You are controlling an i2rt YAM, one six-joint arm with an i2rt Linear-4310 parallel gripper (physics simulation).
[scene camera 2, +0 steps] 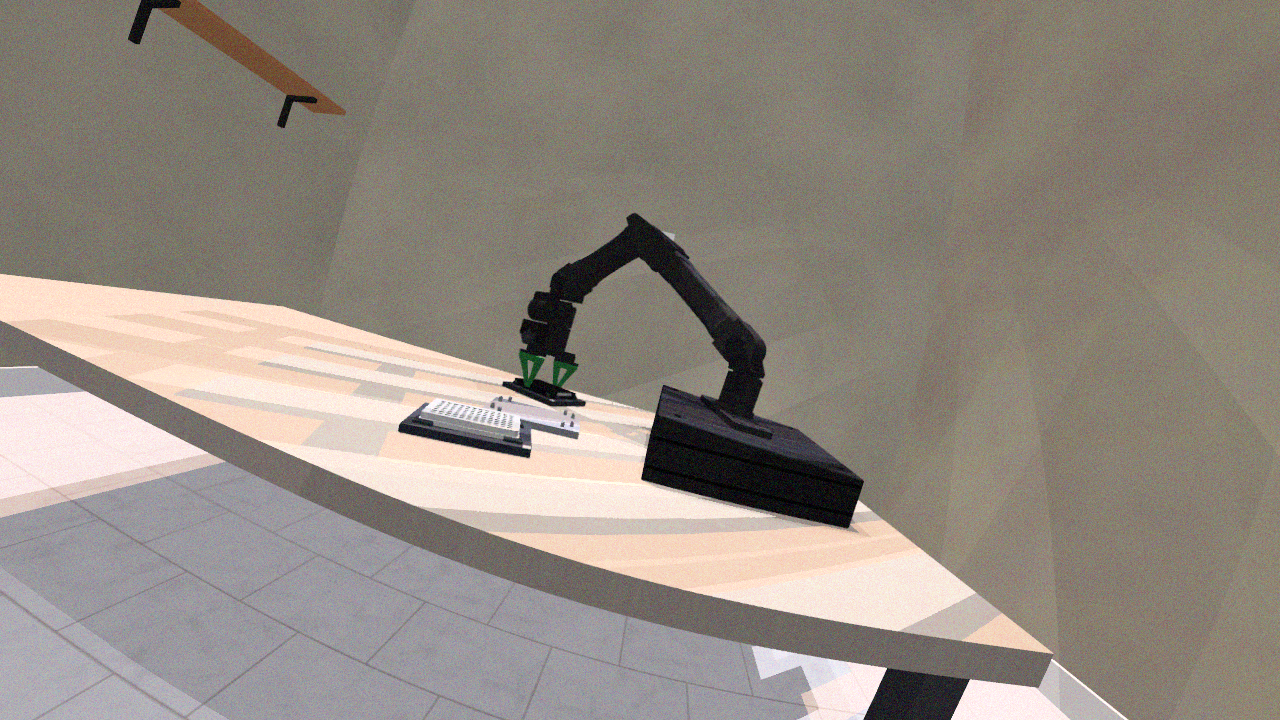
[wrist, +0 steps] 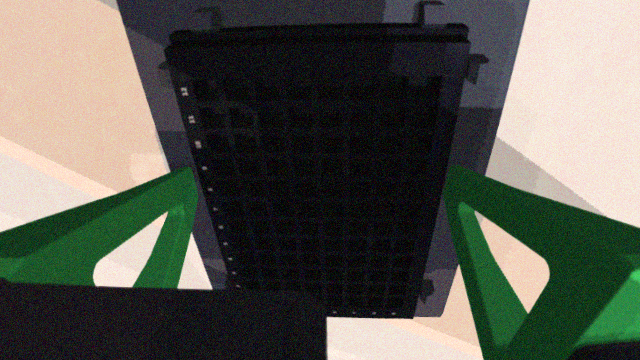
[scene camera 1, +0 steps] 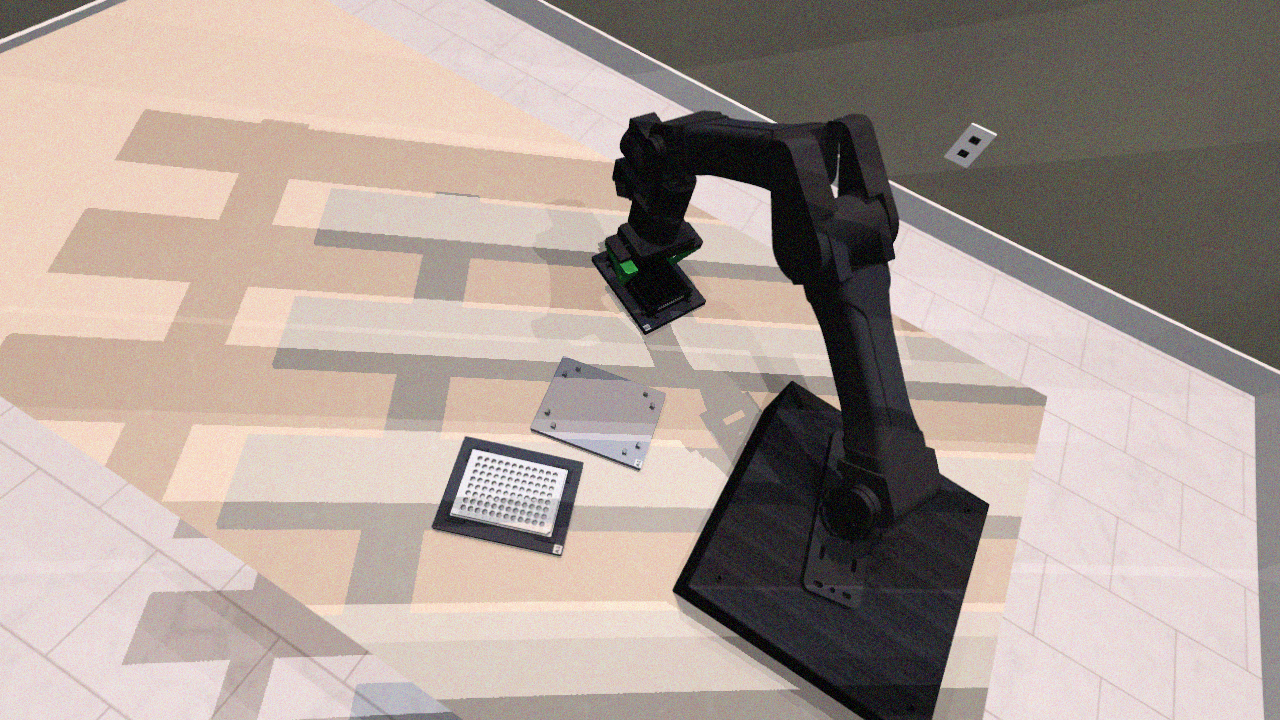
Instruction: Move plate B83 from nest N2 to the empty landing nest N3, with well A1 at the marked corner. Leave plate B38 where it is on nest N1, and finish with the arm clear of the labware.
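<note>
A black plate [scene camera 1: 660,290] [wrist: 325,200], taken as B83, sits on a dark nest [scene camera 1: 646,318] [wrist: 492,30] at the back, between its corner posts. Its row of numbers runs along the left side in the wrist view; which well is A1 is too dark to read. My gripper [scene camera 1: 656,275] [scene camera 2: 544,385] [wrist: 320,180] is open, its green fingers standing low on either side of this plate. A white plate [scene camera 1: 512,492] [scene camera 2: 469,416], taken as B38, rests on another dark nest [scene camera 1: 528,540] [scene camera 2: 465,440]. A light grey nest [scene camera 1: 599,411] [scene camera 2: 550,420] with small pegs stands empty between them. Nest labels are unreadable.
The arm's black base block [scene camera 1: 760,573] [scene camera 2: 751,465] stands at the right of the nests. The arm arches from it over to the back nest. A wall shelf [scene camera 2: 250,53] is far off at the upper left of the second scene view.
</note>
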